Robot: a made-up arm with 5 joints. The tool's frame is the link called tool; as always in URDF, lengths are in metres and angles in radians.
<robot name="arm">
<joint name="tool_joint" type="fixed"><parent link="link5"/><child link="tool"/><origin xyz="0.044 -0.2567 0.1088" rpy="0 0 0"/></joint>
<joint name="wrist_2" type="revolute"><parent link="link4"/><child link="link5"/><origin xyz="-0.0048 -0.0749 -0.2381" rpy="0 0 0"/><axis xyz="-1 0 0"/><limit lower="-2.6" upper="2.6"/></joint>
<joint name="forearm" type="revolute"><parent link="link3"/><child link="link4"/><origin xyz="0.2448 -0.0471 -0.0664" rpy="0 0 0"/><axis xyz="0 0 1"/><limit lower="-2.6" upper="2.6"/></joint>
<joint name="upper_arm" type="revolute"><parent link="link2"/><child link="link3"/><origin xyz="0.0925 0.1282 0.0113" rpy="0 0 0"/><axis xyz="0 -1 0"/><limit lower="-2.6" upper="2.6"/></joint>
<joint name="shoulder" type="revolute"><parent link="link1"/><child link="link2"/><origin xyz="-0.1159 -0.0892 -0.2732" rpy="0 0 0"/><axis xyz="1 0 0"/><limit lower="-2.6" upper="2.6"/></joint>
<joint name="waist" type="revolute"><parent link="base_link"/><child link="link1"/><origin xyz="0 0 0.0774" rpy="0 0 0"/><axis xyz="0 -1 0"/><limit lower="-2.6" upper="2.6"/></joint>
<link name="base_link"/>
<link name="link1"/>
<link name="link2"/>
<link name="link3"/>
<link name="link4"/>
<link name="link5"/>
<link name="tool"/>
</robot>
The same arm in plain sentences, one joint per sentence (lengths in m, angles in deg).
The arm has five revolute joints in a row. What follows holds with every joint at zero, and every direction is one of the base frame's. Joint 1 is mounted 0.0774 m along +z from the base frame's origin and turns about -y, from -148.97 to 148.97 deg. Joint 2 is mounted 0.1159 m along -x and 0.0892 m along -y and 0.2732 m along -z from joint 1 and turns about +x, from -148.97 to 148.97 deg. Joint 3 is mounted 0.0925 m along +x and 0.1282 m along +y and 0.0113 m along +z from joint 2 and turns about -y, from -148.97 to 148.97 deg. Joint 4 is mounted 0.2448 m along +x and 0.0471 m along -y and 0.0664 m along -z from joint 3 and turns about +z, from -148.97 to 148.97 deg. Joint 5 is mounted 0.0048 m along -x and 0.0749 m along -y and 0.2381 m along -z from joint 4 and turns about -x, from -148.97 to 148.97 deg. The tool frame, which is the frame that the pose is given for, is mounted 0.044 m along +x and 0.2567 m along -y and 0.1088 m along +z from joint 5; its axes are parallel to the base frame's.
